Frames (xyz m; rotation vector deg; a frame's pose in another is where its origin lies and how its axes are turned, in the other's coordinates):
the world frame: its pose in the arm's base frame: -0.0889 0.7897 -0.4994 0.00 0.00 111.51
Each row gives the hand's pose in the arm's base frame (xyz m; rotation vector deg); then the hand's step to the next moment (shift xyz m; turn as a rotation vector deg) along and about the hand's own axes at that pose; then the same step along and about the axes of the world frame.
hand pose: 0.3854 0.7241 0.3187 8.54 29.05 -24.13
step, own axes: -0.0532 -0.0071 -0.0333 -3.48 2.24 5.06
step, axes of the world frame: 0.0409 0.0481 -0.0025 1.74 -1.14 6.20
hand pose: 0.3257 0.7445 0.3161 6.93 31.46 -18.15
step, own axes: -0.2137 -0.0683 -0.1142 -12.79 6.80 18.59
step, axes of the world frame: 0.1052 0.2282 0.0146 5.31 -3.26 22.73
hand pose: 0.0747 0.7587 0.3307 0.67 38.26 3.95
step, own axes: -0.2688 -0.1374 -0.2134 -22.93 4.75 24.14
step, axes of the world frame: -0.0241 0.3689 -0.0059 4.43 1.80 33.29
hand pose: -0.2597 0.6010 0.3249 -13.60 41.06 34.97
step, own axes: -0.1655 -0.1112 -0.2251 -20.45 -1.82 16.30
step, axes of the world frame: -0.1791 0.2355 -0.0540 -2.82 3.43 25.84
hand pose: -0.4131 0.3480 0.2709 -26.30 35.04 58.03
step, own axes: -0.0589 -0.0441 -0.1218 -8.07 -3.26 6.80
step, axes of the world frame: -0.1181 0.0629 -0.0484 -2.85 -0.48 10.66
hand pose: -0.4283 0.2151 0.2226 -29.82 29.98 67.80
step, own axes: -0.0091 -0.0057 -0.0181 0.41 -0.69 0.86
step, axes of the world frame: -0.0185 0.0064 -0.0076 0.27 -1.04 0.48
